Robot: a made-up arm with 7 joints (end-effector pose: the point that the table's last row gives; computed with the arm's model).
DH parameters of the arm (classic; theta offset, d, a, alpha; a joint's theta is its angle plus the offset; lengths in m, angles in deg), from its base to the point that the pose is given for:
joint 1: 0 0.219 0 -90
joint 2: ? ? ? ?
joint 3: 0 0.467 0.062 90
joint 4: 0 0 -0.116 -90
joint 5: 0 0.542 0 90
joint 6: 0 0 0.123 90
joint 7: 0 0 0 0
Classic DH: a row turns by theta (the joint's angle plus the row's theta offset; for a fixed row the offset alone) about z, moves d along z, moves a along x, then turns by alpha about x.
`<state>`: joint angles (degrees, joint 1 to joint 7).
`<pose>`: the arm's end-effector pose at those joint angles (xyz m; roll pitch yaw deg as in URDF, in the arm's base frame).
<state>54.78 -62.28 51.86 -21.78 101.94 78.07 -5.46</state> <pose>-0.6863 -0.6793 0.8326 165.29 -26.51 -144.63</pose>
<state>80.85 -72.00 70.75 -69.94 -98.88 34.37 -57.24</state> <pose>-0.6252 -0.5797 0.7418 77.62 -29.73 103.14</pose>
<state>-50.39 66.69 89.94 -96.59 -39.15 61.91 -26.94</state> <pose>0.8324 0.1178 0.3679 -140.70 11.39 83.10</pose>
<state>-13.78 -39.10 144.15 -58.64 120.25 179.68 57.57</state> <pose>-0.6543 0.5490 0.6214 -94.50 66.08 42.40</pose>
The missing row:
joint 2: 0 0 0 90
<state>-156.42 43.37 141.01 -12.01 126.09 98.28 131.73</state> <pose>-0.6433 -0.3594 1.0919 -75.56 6.63 32.37</pose>
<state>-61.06 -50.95 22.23 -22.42 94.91 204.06 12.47</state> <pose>-0.3466 0.5310 0.9668 23.52 -2.19 -110.63</pose>
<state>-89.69 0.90 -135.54 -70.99 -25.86 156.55 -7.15</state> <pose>-0.4221 0.3421 1.0897 92.89 -57.93 -147.70</pose>
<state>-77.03 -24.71 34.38 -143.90 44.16 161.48 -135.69</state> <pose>0.3397 -0.3504 0.5379 138.20 6.28 55.88</pose>
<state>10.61 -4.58 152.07 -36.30 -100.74 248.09 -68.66</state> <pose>-0.2998 0.0123 1.0738 -74.06 59.78 154.47</pose>
